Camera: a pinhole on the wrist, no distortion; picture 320 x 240 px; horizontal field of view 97.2 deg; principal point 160.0 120.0 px. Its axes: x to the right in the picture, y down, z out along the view. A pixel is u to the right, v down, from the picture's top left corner.
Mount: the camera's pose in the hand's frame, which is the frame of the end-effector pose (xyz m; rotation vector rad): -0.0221 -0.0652 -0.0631 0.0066 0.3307 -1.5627
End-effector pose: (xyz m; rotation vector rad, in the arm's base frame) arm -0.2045 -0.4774 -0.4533 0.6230 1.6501 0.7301
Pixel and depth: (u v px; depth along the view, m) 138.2 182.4 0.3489
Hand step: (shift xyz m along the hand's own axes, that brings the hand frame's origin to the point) 0.2012 -0.0838 0.2504
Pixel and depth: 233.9 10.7 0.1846
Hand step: -0.1272 -0.2013 0.1221
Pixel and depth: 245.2 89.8 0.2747
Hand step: -0.0284 -0.2866 0.1765
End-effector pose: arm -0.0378 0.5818 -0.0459 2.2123 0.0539 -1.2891
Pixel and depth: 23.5 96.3 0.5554
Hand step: 0.0134 0.3405 0.6003
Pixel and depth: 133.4 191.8 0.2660
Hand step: 0.1657 -0.0702 0.1742
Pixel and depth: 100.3 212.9 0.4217
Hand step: 0.3400 0.0246 0.3211
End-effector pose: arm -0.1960 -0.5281 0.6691 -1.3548 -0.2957 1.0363
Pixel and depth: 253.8 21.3 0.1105
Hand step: -0.0773 -0.1618 0.0428
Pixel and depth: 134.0 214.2 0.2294
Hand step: 0.1755 -0.0699 0.1339
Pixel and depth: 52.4 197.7 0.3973
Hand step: 0.2807 0.1505 0.3361
